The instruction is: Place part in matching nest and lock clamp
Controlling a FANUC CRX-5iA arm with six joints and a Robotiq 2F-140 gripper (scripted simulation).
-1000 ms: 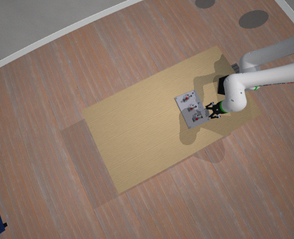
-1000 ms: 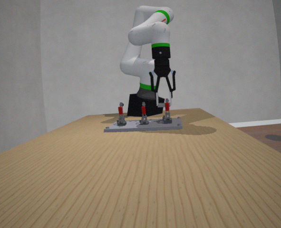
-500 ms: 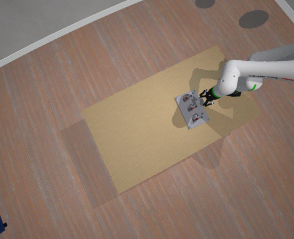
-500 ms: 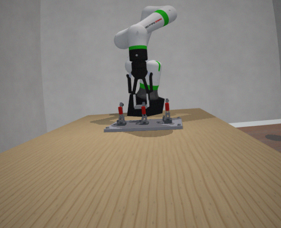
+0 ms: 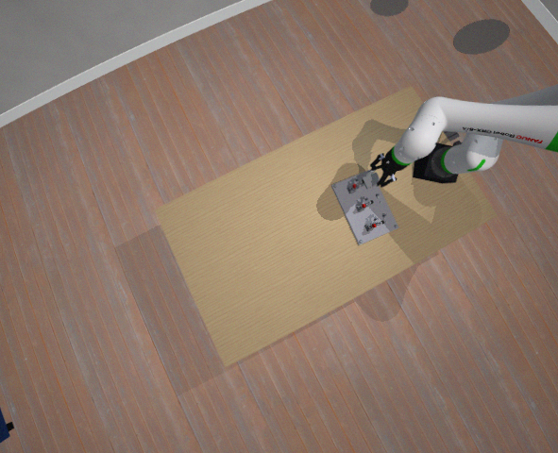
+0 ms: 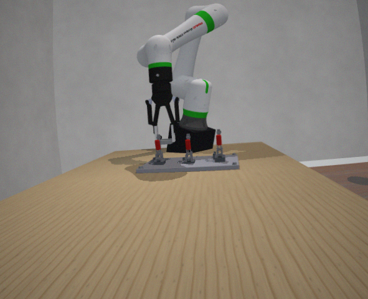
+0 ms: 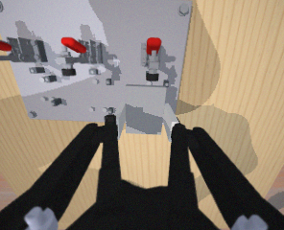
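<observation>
Right now my hand is 3 cm above the part. From my hand the other things lie so: grey fixture plate 11 cm below, 9 cm to the left, 7 cm ahead.
</observation>
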